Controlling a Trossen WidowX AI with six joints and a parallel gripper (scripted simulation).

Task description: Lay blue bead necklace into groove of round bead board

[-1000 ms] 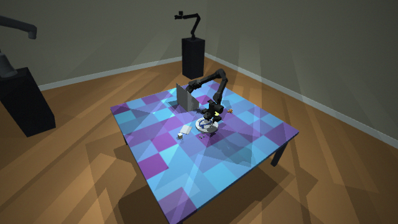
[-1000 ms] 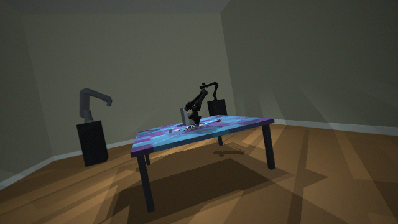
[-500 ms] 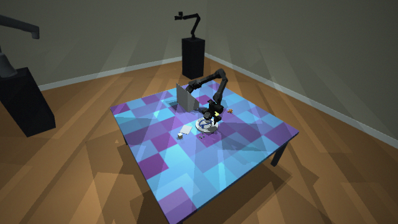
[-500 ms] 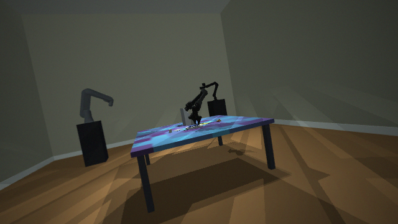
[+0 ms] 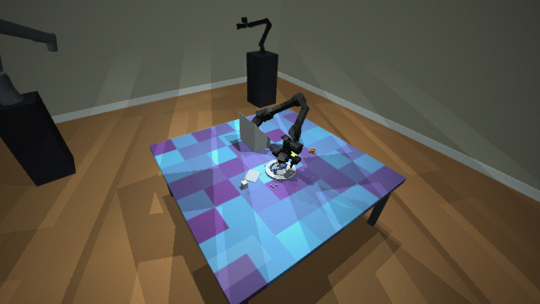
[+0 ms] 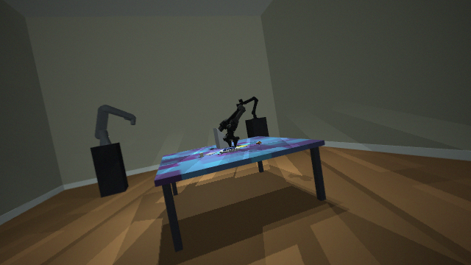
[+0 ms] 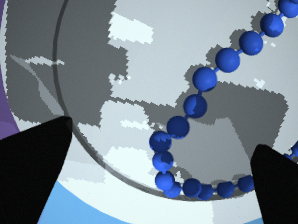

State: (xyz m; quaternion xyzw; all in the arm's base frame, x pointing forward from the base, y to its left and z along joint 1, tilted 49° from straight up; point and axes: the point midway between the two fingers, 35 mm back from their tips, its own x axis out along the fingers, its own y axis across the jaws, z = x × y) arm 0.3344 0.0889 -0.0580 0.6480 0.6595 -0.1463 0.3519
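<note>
Now: gripper tip 1 cm past the round white bead board, 3 cm to the left of it and 2 cm above it. Round my gripper tip: cream cube (2 cm behind, 31 cm to the right, 1 cm below); then yellow patch (11 cm behind, 13 cm to the left, 2 cm below); then flat grey square (7 cm behind, 21 cm to the right, 2 cm below).
</note>
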